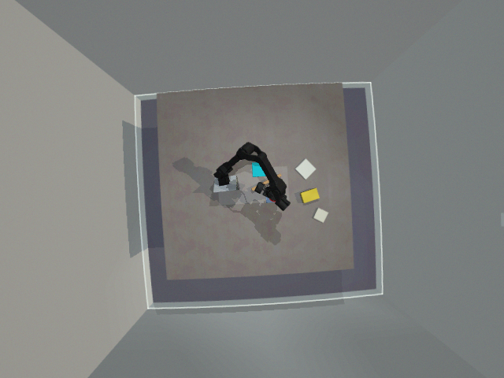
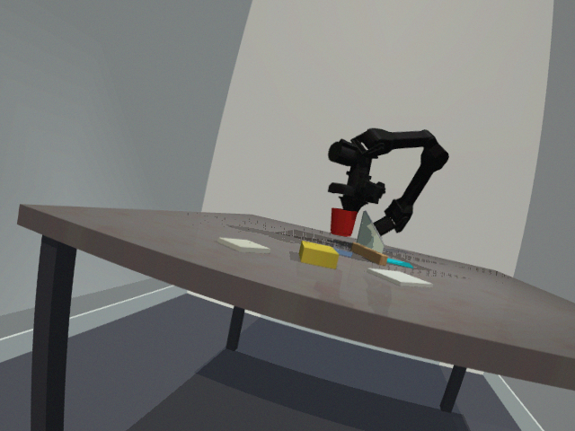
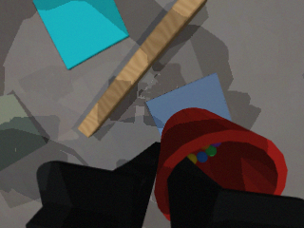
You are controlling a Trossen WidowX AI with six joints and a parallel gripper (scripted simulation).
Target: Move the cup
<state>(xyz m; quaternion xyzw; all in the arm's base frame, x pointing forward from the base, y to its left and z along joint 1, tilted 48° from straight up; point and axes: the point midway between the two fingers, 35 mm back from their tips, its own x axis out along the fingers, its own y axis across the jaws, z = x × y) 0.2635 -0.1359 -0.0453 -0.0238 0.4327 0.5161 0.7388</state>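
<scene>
Now: the cyan pad 170 mm to the left of my gripper tip, 90 mm below it and 30 mm behind it. Round my gripper tip: yellow block: 270 mm ahead, 70 mm to the right, 70 mm below; then wooden bar: 80 mm below, 70 mm to the left; then red cup: 20 mm to the right, 20 mm ahead.
</scene>
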